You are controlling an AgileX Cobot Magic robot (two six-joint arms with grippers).
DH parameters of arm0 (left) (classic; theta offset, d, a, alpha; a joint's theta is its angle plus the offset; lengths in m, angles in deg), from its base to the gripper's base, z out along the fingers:
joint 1: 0 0.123 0 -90
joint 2: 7.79 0 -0.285 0
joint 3: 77.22 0 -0.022 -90
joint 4: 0 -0.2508 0 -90
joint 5: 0 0 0.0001 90
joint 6: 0 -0.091 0 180
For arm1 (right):
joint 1: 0 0.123 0 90
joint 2: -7.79 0 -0.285 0
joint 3: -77.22 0 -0.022 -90
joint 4: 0 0.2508 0 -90
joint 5: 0 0 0.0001 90
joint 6: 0 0.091 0 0
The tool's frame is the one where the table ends.
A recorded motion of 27 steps. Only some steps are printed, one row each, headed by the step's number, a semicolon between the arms.
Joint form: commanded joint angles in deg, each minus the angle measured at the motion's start. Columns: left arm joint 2, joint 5, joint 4, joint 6, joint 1, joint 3; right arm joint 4, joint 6, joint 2, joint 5, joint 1, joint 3.
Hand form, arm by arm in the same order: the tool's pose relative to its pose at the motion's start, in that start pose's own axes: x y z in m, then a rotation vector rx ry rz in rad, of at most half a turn. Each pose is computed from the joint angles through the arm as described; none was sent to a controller.
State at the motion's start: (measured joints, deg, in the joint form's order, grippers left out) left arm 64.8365 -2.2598 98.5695 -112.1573 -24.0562 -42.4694; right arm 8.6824 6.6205 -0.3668 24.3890 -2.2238 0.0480
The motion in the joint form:
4: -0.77 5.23 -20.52 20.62 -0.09 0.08; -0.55 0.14 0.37 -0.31 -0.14 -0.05
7: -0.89 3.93 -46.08 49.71 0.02 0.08; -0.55 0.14 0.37 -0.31 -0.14 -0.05
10: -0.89 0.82 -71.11 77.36 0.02 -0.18; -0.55 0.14 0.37 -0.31 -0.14 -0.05
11: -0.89 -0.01 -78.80 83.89 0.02 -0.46; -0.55 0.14 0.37 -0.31 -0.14 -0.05
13: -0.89 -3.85 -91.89 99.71 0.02 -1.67; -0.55 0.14 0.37 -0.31 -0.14 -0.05
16: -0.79 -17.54 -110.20 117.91 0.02 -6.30; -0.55 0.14 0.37 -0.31 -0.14 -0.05
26: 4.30 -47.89 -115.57 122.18 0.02 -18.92; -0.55 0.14 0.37 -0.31 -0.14 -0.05
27: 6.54 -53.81 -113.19 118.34 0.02 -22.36; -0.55 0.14 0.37 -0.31 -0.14 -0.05
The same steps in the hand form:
4: -0.0005 0.0080 -0.0038 -0.0897 0.0042 -0.0010; -0.0005 -0.0004 -0.0003 0.0041 -0.0119 -0.0058
7: -0.0019 0.0062 -0.0041 -0.0665 -0.0127 -0.0629; -0.0005 -0.0004 -0.0003 0.0041 -0.0119 -0.0058
10: -0.0006 0.0027 -0.0041 -0.0256 0.0144 -0.1092; -0.0005 -0.0004 -0.0003 0.0041 -0.0119 -0.0058
11: -0.0009 0.0026 -0.0042 -0.0217 0.0242 -0.0891; -0.0005 -0.0004 -0.0003 0.0041 -0.0119 -0.0058
13: -0.0018 0.0029 -0.0050 -0.0153 0.0707 -0.1375; -0.0005 -0.0004 -0.0003 0.0041 -0.0119 -0.0058
16: -0.0061 0.0113 -0.0104 -0.0697 0.2360 -0.1423; -0.0005 -0.0004 -0.0003 0.0041 -0.0119 -0.0058
26: -0.0174 0.0285 -0.0142 -0.1788 0.6315 -0.1541; -0.0005 -0.0004 -0.0003 0.0041 -0.0119 -0.0058
27: -0.0215 0.0282 -0.0107 -0.1436 0.7190 -0.1318; -0.0005 -0.0004 -0.0003 0.0041 -0.0119 -0.0058

